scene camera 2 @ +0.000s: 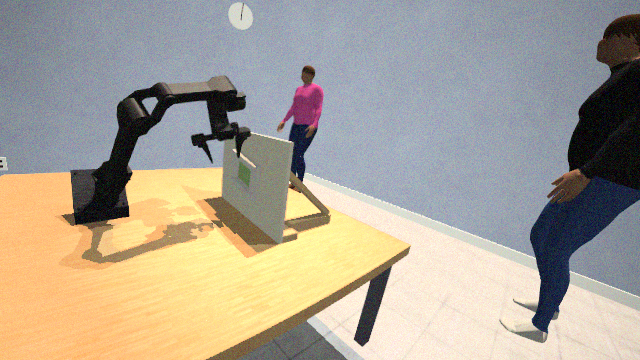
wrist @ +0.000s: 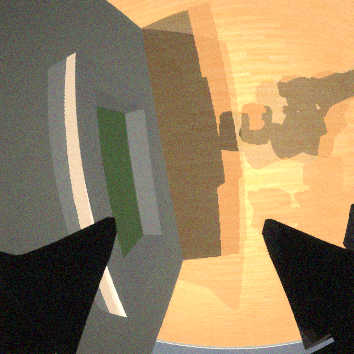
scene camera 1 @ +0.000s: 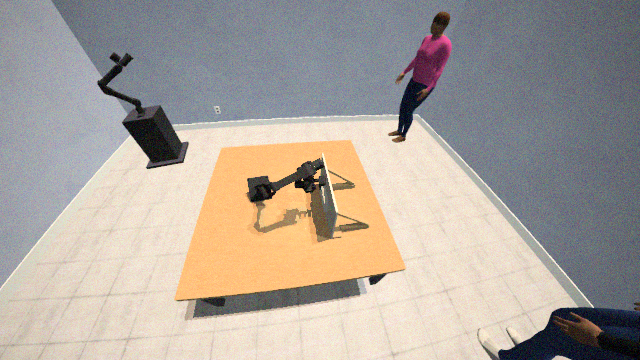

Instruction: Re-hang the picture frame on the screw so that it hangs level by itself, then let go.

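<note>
The picture frame (scene camera 1: 324,195) (scene camera 2: 245,158) (wrist: 71,110), pale with a green picture, is on the front of an upright grey-white panel (scene camera 1: 330,217) (scene camera 2: 267,195) (wrist: 25,150). In the scene camera 2 view its top edge slopes down toward the near side, more steeply than the panel's top; exact tilt is hard to judge. The screw is not visible. My gripper (scene camera 1: 312,185) (scene camera 2: 225,159) (wrist: 191,227) is open and empty, pointing down at the panel's front. One finger overlaps the frame's light top edge in the wrist view; contact cannot be told. The other finger is farther out from the panel.
Angled braces (scene camera 1: 353,221) (scene camera 2: 311,195) support the panel from behind on the wooden table (scene camera 1: 240,260) (scene camera 2: 150,300) (wrist: 280,30). My arm's base (scene camera 1: 259,188) (scene camera 2: 100,196) stands in front of the panel. A person in pink (scene camera 1: 432,57) (scene camera 2: 306,102) stands beyond the table, and another person in black (scene camera 2: 610,120) stands at the right.
</note>
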